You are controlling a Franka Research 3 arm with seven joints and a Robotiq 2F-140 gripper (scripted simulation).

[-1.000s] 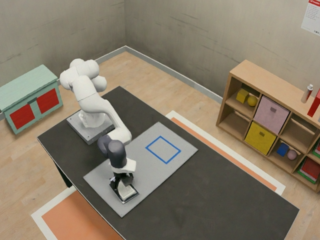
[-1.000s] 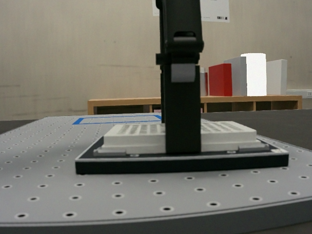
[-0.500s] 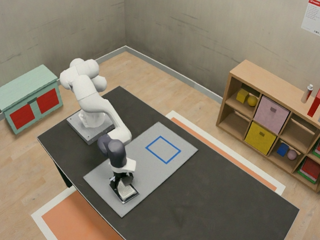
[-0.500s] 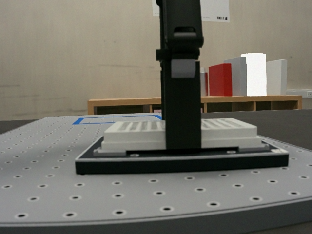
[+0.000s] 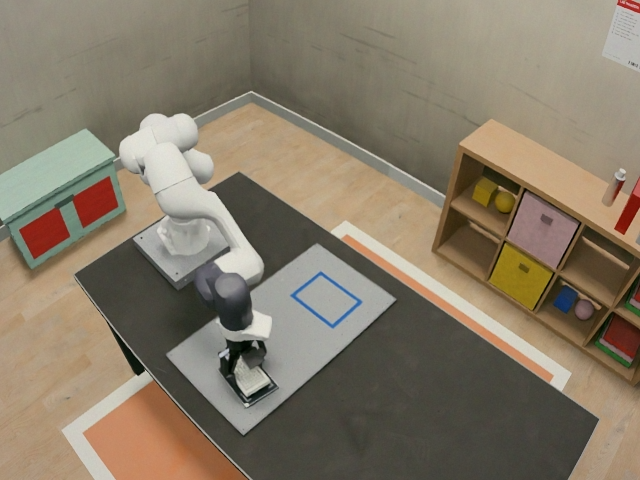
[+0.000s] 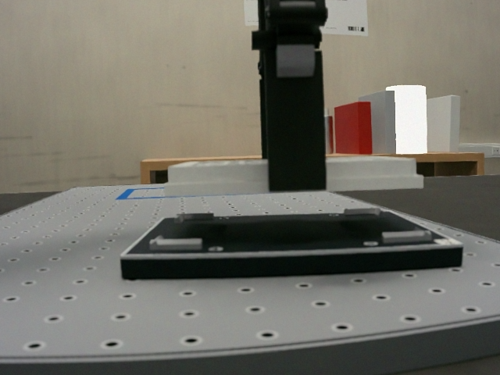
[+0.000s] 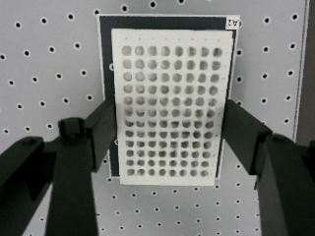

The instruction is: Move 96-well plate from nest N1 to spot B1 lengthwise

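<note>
Now: hand 60 mm above the dark plate nest. Also, from my hand: white 96-well plate 20 mm below.
</note>
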